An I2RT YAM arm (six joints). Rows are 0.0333 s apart.
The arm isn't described. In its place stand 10 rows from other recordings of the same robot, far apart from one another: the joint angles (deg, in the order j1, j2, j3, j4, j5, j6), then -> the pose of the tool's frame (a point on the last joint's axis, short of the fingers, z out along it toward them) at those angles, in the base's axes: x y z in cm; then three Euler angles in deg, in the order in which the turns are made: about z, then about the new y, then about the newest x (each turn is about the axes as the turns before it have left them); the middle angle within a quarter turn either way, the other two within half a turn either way.
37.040, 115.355, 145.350, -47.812, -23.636, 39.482 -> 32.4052 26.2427 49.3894 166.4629 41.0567 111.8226
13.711, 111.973, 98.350, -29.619, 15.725, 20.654 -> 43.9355 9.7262 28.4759 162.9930 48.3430 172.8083
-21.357, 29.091, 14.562, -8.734, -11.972, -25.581 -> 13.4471 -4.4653 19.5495 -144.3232 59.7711 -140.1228
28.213, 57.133, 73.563, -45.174, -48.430, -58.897 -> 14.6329 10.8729 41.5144 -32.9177 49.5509 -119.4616
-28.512, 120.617, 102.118, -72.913, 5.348, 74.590 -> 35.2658 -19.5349 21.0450 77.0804 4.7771 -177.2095
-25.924, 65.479, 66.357, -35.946, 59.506, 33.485 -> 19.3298 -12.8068 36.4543 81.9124 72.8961 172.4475
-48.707, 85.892, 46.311, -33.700, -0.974, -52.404 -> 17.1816 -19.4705 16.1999 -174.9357 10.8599 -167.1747
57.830, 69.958, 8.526, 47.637, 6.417, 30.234 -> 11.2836 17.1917 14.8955 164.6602 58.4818 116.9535
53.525, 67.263, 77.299, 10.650, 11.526, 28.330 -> 15.4706 19.7298 49.7224 102.8463 52.1842 55.6309
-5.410, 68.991, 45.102, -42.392, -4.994, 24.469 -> 21.7016 -1.7439 21.5377 148.6377 19.4578 165.3070
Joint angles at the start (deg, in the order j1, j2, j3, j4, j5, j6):
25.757 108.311 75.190 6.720 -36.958 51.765
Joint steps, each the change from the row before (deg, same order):
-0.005 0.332 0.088 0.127 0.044 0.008
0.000 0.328 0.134 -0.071 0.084 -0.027
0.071 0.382 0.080 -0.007 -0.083 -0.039
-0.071 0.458 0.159 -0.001 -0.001 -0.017
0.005 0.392 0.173 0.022 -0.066 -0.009
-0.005 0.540 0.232 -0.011 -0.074 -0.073
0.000 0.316 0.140 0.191 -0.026 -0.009
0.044 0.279 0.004 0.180 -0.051 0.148
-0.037 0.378 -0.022 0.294 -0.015 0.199
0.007 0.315 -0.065 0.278 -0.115 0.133
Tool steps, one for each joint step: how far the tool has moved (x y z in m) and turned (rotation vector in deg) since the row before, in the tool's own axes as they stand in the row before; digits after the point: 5 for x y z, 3 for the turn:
-0.00016 -0.00148 0.00129 0.102 0.019 0.080
-0.00010 -0.00151 0.00128 0.218 0.065 0.132
0.00052 -0.00169 0.00183 0.119 0.280 0.121
-0.00045 -0.00233 0.00149 0.211 0.088 0.189
-0.00017 -0.00151 0.00155 0.081 0.154 0.108
-0.00023 -0.00223 0.00208 0.155 0.212 0.121
-0.00036 -0.00101 0.00123 -0.026 0.013 -0.018
0.00034 -0.00130 0.00132 0.013 0.125 0.189
-0.00002 -0.00222 0.00137 0.069 0.032 0.277
0.00036 -0.00186 0.00132 -0.009 0.147 0.192

